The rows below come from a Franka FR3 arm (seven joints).
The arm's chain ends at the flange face. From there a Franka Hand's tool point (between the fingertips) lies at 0.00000 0.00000 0.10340 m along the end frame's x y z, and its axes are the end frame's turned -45 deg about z.
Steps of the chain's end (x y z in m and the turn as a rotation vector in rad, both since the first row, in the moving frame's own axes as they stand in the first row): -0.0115, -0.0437, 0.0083, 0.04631, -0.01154, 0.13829; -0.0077, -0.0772, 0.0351, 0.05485, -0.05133, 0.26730; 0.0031, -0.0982, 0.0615, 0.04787, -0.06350, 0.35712; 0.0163, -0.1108, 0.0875, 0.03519, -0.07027, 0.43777; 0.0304, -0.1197, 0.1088, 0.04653, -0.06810, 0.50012; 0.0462, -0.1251, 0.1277, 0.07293, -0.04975, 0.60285; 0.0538, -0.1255, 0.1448, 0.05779, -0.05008, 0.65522; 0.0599, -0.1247, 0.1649, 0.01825, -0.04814, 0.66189; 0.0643, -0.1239, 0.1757, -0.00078, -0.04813, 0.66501
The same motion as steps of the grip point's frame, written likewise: 0.0256, -0.0431, 0.0082, 0.04091, 0.02459, 0.13829; 0.0504, -0.0677, 0.0348, 0.07508, 0.00249, 0.26730; 0.0720, -0.0754, 0.0612, 0.07875, -0.01105, 0.35712; 0.0891, -0.0748, 0.0872, 0.07457, -0.02481, 0.43777; 0.1067, -0.0716, 0.1085, 0.08106, -0.01525, 0.50012; 0.1253, -0.0637, 0.1273, 0.08675, 0.01639, 0.60285; 0.1298, -0.0578, 0.1445, 0.07628, 0.00545, 0.65522; 0.1301, -0.0510, 0.1648, 0.04694, -0.02114, 0.66189; 0.1309, -0.0465, 0.1756, 0.03348, -0.03458, 0.66501
